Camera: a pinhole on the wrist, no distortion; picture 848 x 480 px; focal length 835.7 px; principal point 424.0 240.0 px. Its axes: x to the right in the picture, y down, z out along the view. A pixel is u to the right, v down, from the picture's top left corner.
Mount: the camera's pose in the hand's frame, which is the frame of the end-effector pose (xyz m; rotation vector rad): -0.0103 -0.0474 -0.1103 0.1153 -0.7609 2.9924
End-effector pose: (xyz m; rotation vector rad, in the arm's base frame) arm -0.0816 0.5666 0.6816 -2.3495 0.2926 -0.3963
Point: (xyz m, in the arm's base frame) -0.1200 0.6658 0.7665
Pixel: 737 406
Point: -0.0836 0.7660 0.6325
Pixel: 699 15
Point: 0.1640 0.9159 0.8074
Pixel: 177 438
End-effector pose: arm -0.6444 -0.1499 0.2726 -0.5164 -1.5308 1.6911
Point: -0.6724 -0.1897 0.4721
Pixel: 338 331
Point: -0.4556 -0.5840 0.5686
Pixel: outside the picture
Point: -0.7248 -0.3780 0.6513
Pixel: 532 383
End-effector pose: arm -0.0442 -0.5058 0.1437 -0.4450 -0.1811 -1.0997
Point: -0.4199 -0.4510 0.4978
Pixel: 582 423
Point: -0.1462 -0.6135 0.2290
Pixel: 60 359
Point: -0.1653 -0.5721 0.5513
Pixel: 210 151
